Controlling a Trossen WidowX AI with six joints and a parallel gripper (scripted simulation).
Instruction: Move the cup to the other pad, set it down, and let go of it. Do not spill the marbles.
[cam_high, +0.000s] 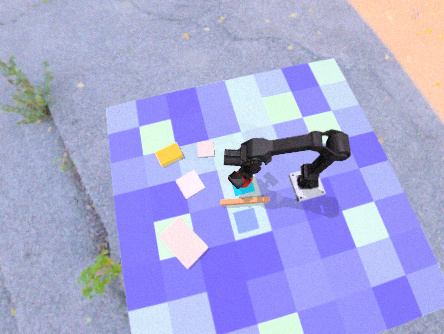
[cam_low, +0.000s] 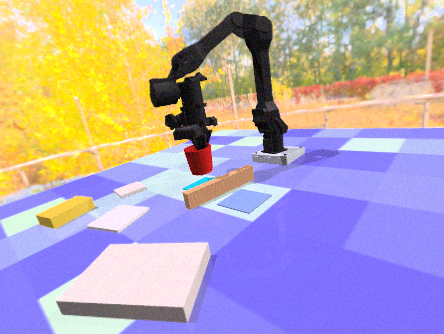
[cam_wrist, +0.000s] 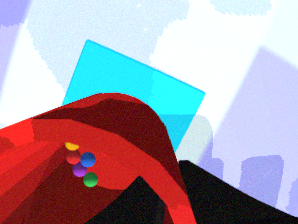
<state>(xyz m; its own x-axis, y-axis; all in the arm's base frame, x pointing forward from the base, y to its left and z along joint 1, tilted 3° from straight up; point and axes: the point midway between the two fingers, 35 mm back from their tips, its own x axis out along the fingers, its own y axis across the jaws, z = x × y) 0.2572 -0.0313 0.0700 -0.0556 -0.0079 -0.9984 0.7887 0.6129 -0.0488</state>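
Now: gripper tip 2 cm short of the cyan pad, 2 cm to the right of it and 8 cm above it. The rest, counted from my gripper tip: pale blue pad: 2 cm ahead, 18 cm to the left, 8 cm below; then yellow block: 35 cm ahead, 14 cm to the right, 6 cm below; then wooden bar: 2 cm ahead, 10 cm to the left, 7 cm below.
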